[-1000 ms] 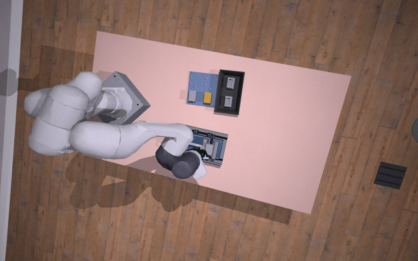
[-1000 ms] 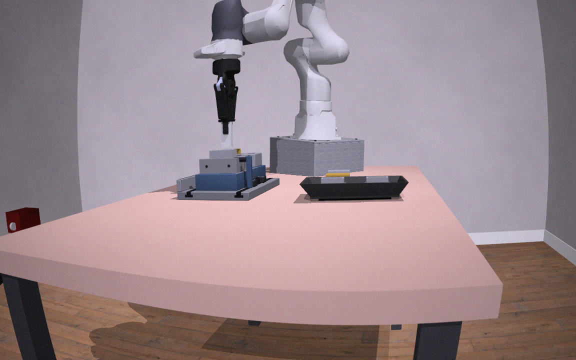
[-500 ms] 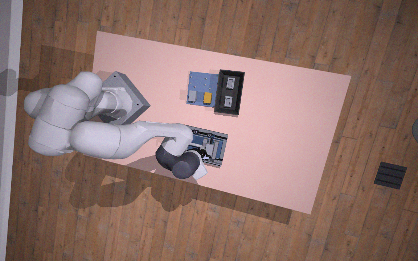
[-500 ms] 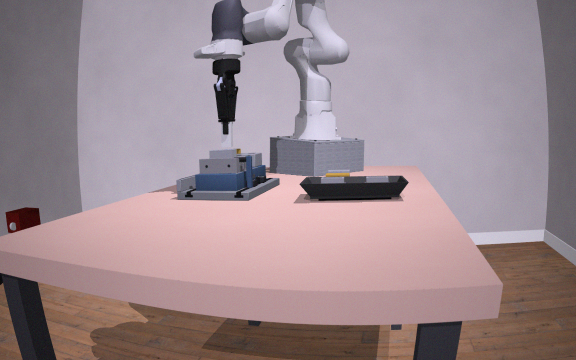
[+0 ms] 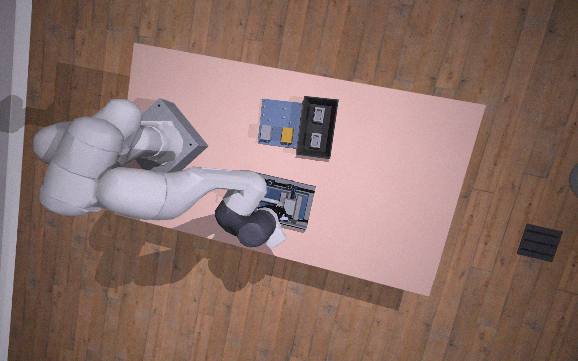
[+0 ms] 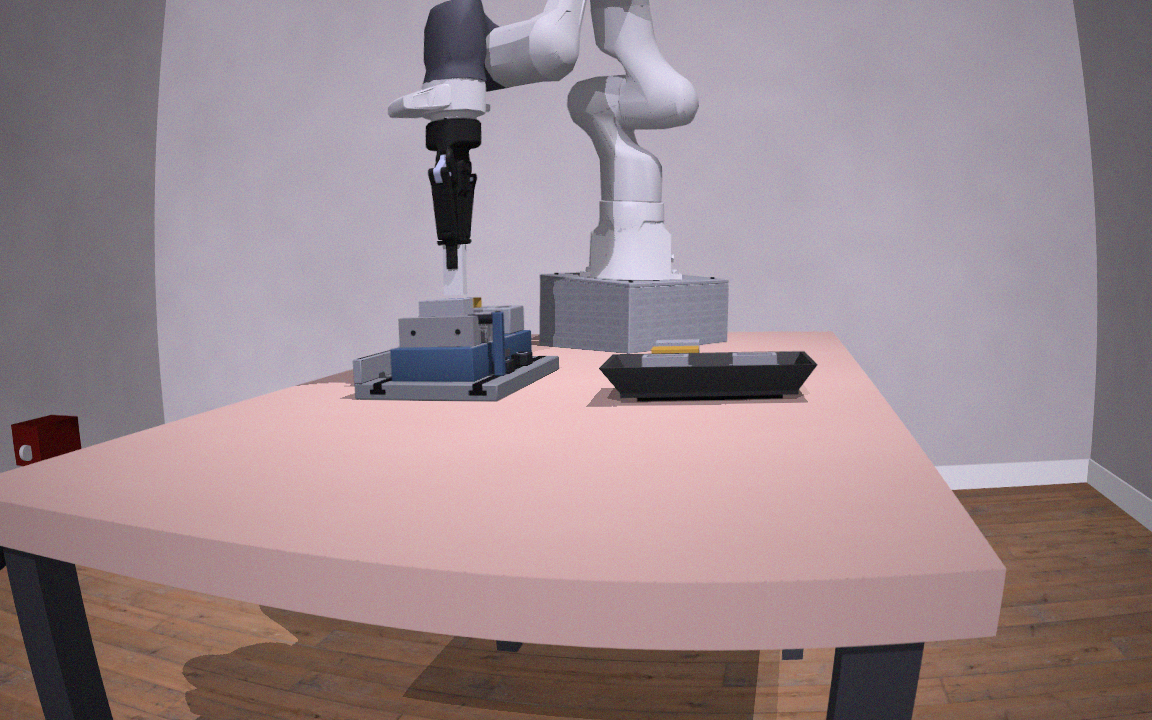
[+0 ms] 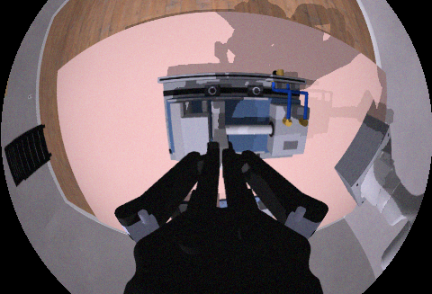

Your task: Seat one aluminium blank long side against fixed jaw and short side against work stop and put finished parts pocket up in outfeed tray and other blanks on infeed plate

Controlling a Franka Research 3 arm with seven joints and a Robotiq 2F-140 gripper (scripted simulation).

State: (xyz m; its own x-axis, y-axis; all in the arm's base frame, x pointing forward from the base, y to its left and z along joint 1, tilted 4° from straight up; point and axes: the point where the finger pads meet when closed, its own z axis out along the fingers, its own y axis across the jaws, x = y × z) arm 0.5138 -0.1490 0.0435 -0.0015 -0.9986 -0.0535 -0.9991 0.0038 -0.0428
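Now: hand 50 mm above the aluminium blank and 40 mm short of it. The rest, counted from my hand: cylinder 130 mm behind, 70 mm below; brass blank 280 mm to the left, 130 mm below, 40 mm behind; vise 110 mm below, 30 mm behind.
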